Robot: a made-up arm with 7 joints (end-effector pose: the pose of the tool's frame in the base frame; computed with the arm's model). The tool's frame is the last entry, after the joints. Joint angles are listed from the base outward.
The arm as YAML. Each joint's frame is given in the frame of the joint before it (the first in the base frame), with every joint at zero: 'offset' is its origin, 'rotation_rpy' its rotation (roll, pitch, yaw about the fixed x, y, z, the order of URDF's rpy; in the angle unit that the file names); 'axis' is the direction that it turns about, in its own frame. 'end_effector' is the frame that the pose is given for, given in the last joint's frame.
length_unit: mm
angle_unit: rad
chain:
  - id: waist
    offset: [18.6, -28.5, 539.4]
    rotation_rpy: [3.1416, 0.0, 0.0]
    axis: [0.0, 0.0, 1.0]
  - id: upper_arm
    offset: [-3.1, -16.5, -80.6]
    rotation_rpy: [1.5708, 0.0, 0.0]
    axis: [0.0, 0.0, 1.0]
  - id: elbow
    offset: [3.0, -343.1, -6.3]
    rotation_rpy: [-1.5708, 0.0, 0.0]
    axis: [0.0, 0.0, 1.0]
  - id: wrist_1
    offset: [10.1, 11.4, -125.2]
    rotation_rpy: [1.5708, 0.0, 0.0]
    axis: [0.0, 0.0, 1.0]
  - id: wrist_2
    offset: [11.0, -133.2, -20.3]
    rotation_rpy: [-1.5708, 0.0, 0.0]
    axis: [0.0, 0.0, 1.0]
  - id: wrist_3
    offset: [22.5, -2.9, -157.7]
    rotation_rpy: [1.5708, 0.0, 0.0]
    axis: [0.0, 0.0, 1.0]
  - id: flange
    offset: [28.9, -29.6, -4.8]
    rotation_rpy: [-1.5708, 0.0, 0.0]
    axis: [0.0, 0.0, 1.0]
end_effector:
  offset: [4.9, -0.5, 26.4]
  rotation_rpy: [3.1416, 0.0, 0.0]
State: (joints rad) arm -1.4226 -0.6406 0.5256 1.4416 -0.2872 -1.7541 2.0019
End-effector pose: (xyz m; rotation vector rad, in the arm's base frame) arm 0.1892 -0.1302 1.1683 0.9739 0.5248 -0.9732
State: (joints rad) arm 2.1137 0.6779 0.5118 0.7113 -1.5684 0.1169 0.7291
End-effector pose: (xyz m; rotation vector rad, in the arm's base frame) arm -0.3418 -0.4851 1.0230 1.5370 0.2419 -1.5099
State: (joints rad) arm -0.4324 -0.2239 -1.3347 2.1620 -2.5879 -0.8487 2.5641
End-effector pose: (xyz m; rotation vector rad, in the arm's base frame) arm -0.0962 0.2262 0.9383 -1.7268 1.7711 -0.1615
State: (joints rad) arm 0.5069 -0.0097 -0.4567 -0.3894 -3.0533 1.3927 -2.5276
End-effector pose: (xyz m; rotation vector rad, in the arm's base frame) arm -0.0928 -0.0403 1.3275 0.4571 -1.7666 -0.5584
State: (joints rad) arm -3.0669 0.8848 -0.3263 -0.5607 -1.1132 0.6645 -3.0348
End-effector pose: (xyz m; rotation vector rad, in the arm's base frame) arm -0.4675 0.0273 1.1575 0.0895 -0.7040 1.2578
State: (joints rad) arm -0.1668 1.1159 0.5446 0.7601 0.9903 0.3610 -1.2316
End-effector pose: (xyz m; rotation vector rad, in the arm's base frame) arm 0.6879 -0.0929 0.7538 0.2212 1.8339 -0.6469
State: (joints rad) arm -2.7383 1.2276 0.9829 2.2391 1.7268 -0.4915 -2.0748
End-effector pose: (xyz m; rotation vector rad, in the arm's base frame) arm -0.1465 0.2993 0.6398 -2.1841 1.6868 -0.3430
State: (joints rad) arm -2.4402 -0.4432 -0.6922 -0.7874 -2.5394 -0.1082 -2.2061
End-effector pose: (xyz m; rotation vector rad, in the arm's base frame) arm 0.4362 -0.2039 1.1437 1.0098 0.6208 1.5624
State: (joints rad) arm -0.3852 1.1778 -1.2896 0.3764 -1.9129 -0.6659 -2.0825
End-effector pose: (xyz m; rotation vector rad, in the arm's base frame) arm 0.6277 0.3551 0.8824 -1.5765 1.1978 -0.2642
